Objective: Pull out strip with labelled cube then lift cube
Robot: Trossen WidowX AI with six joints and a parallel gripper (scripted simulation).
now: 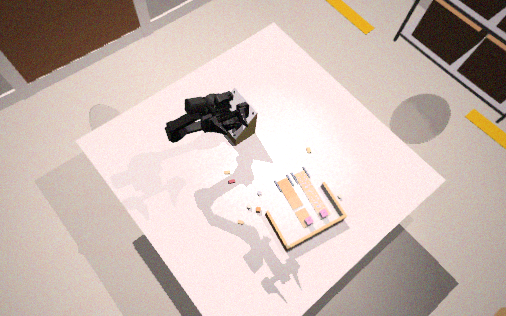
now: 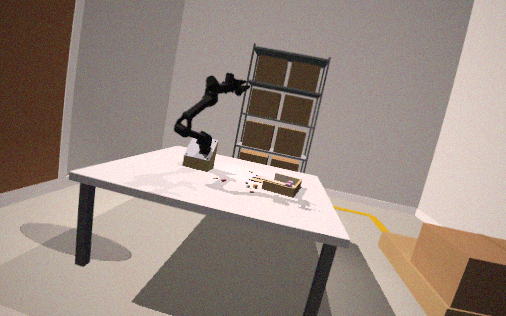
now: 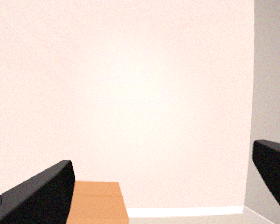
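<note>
My gripper tip is now 580 mm above the strip, 200 mm to the right of it and 180 mm short of it.
</note>
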